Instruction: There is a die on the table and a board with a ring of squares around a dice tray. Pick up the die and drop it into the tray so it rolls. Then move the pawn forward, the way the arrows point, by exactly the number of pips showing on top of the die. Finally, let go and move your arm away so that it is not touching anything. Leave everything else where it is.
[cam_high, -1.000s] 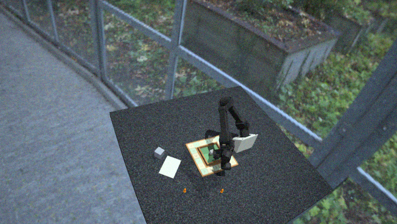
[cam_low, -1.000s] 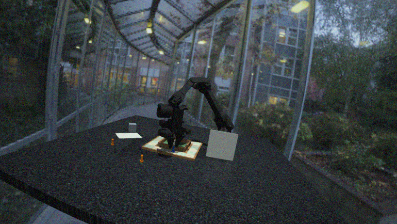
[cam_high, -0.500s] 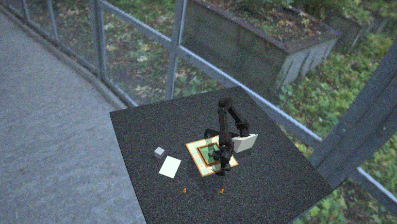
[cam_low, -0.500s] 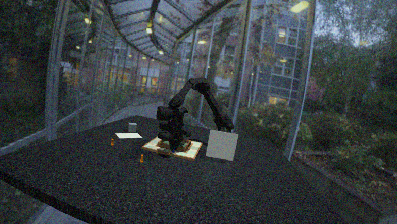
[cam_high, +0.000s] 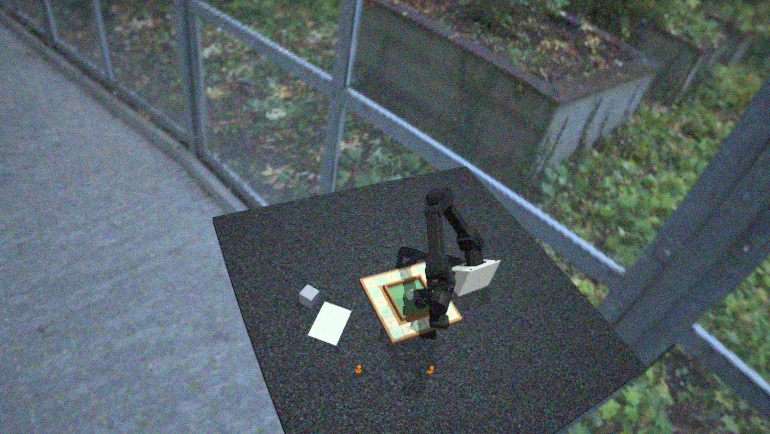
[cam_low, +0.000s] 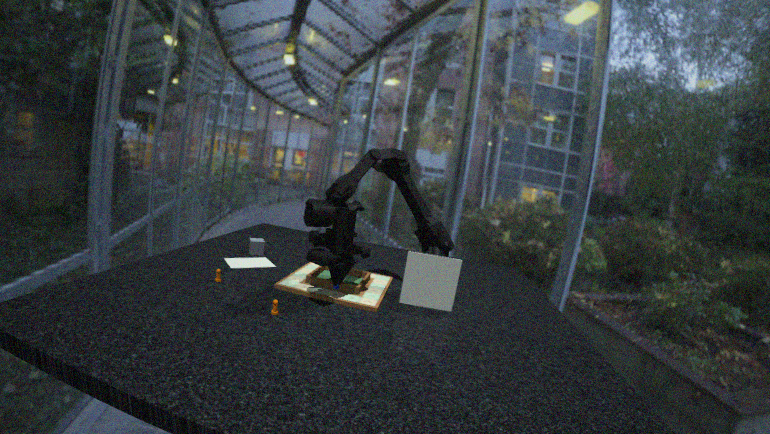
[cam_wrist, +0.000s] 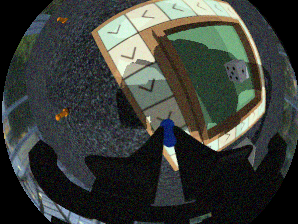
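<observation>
Now: the green dice tray 110 mm to the right of my gripper tip and 30 mm below it. Round my gripper tip: grey die (120 mm to the right, 10 mm below); then blue pawn (10 mm above); then white card (310 mm ahead, 170 mm to the right, 40 mm below).
</observation>
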